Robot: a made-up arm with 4 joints.
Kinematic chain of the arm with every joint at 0, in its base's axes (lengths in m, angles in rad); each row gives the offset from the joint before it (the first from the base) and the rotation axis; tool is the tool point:
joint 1: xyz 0 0 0.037 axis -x
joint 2: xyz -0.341 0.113 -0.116 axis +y
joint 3: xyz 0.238 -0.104 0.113 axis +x
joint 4: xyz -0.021 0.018 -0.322 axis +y
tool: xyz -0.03 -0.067 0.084
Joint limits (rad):
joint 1: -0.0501..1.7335
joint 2: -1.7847..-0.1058
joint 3: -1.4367..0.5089
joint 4: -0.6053..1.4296
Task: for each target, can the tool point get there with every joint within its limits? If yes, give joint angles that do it. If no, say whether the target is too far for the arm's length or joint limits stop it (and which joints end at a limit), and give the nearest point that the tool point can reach.
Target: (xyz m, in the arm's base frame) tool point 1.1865 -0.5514 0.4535
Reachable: no: too far | nearest point -0.0244 -0.2005 0.1657 | short by 1.293 m
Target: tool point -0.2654 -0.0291 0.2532
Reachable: yes | joints 0.7594 -1.5009 -0.6094 0.8128
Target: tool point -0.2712 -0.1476 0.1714
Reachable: yes | joints 0.1267 -1.5012 -0.5967 0.5458
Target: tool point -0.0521 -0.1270 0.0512
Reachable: yes | joints 0.7230 -0.5486 -0.2693 0.9613
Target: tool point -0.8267 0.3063 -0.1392
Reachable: no: joint limits stop it (at a limit: joint 1, joint 2, joint 3) | nearest point -0.5232 0.1559 0.2584 | short by 0.522 m
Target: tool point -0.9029 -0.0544 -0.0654
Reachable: no: joint limits stop it (at a limit: joint 1, joint 2, joint 3) | nearest point -0.5094 -0.2332 0.0717 | short by 0.453 m
